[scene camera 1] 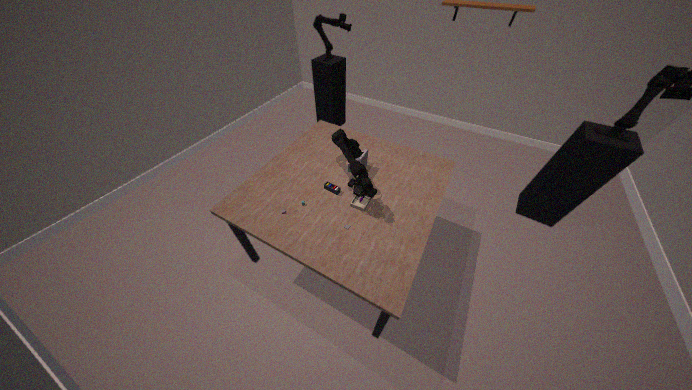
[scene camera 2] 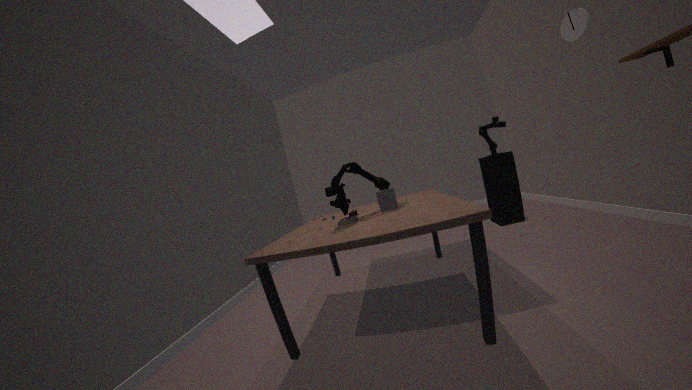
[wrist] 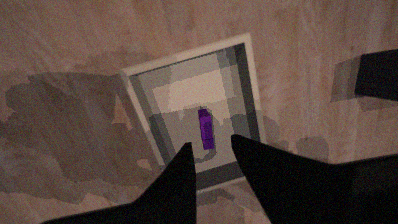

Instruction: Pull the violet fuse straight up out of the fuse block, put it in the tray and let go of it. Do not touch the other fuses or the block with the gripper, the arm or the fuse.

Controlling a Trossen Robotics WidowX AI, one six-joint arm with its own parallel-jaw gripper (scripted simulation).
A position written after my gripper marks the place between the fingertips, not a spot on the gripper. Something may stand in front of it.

In view: my gripper (wrist: 211,144) and a grey tray (wrist: 166,93).
